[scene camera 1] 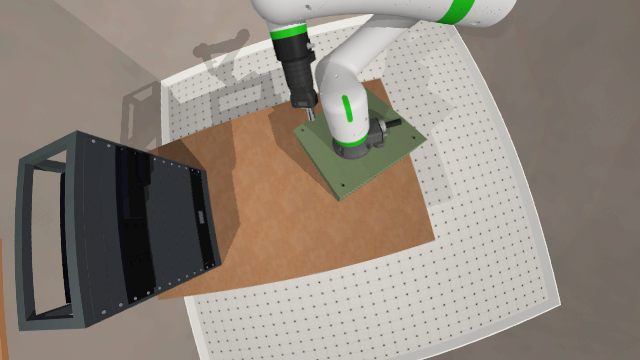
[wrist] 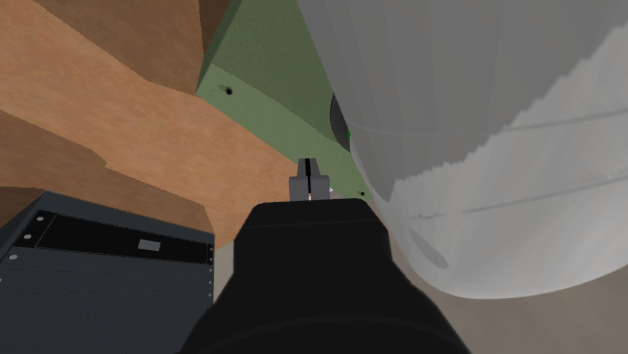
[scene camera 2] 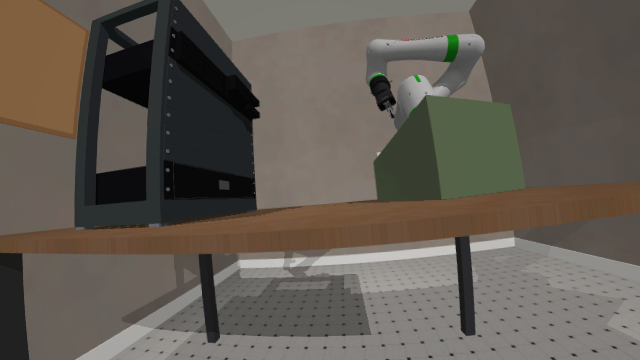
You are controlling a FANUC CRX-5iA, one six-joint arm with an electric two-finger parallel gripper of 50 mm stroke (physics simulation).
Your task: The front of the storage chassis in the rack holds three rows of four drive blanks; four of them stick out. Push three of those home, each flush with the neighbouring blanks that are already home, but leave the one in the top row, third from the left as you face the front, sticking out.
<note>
The pictures show: the gripper and a dark rack.
The gripper shows as well in the wrist view.
</note>
